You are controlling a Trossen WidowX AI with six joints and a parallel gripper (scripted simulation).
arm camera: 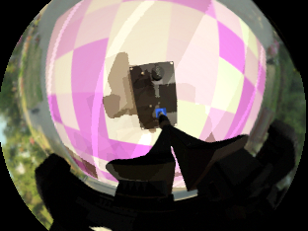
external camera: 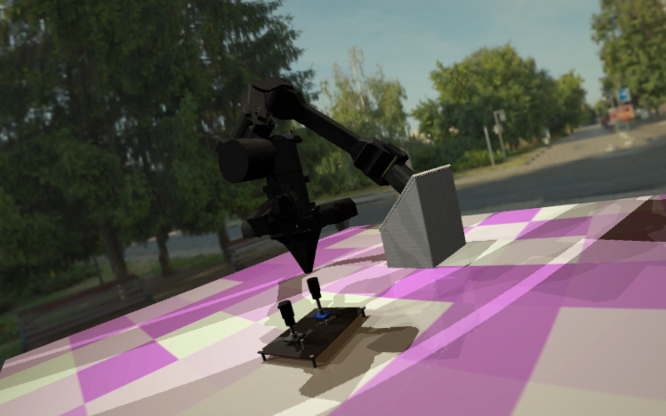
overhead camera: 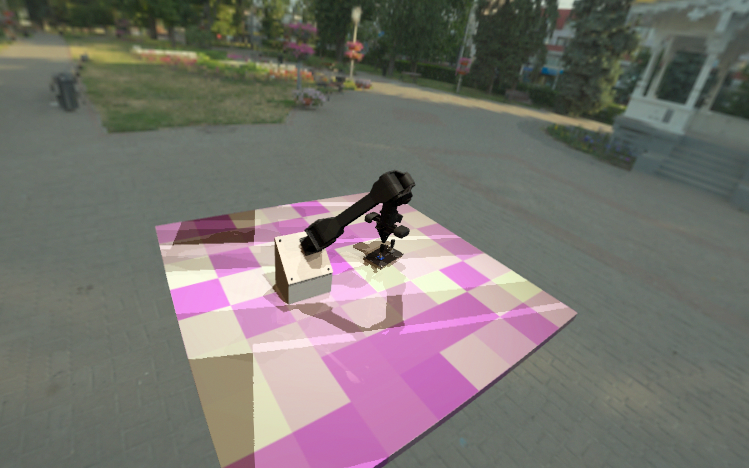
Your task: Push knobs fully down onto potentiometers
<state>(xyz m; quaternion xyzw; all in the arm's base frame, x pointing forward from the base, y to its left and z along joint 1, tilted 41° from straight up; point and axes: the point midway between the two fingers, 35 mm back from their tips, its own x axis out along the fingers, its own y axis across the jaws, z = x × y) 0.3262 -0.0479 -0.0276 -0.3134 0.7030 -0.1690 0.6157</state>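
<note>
My gripper tip is 70 mm short of the grey potentiometer, 20 mm to the right of it and 50 mm above it.
</note>
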